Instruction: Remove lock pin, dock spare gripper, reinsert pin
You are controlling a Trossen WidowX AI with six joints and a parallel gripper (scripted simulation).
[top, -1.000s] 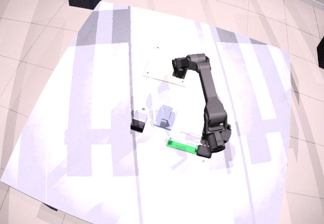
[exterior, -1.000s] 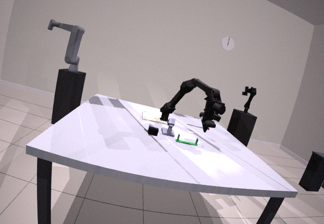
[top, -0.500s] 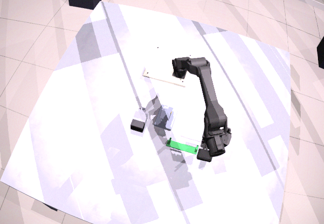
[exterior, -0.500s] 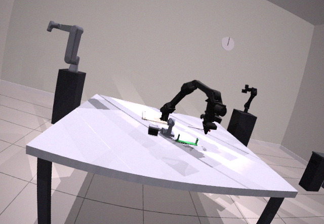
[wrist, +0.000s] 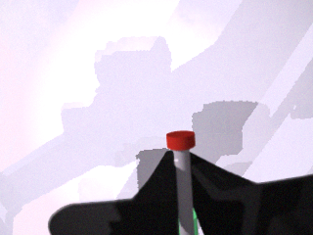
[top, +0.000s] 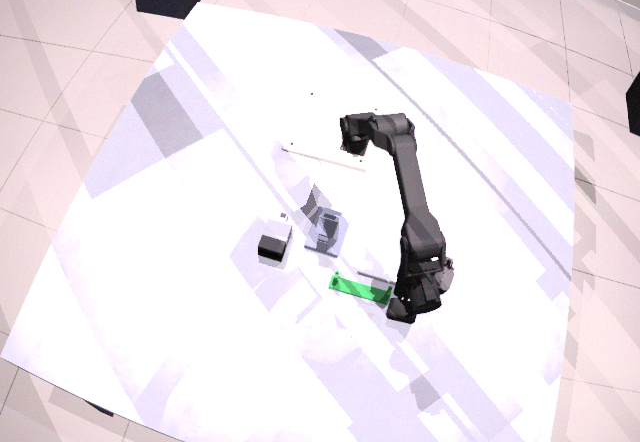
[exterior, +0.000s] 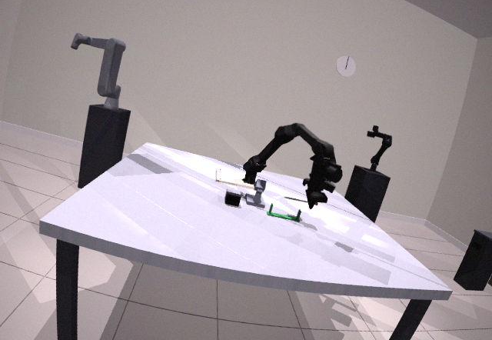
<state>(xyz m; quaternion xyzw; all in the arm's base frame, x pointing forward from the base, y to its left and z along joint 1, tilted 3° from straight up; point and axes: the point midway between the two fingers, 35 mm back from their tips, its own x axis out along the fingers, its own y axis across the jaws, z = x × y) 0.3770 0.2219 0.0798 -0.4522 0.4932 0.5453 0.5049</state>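
Now: gripper tip 100 mm to the left of the green cradle and 40 mm above it. From my gripper tip the other things lie so: grey mount 100 mm behind, 210 mm to the right, 10 mm below; then spare gripper 60 mm behind, 320 mm to the right, 40 mm below.
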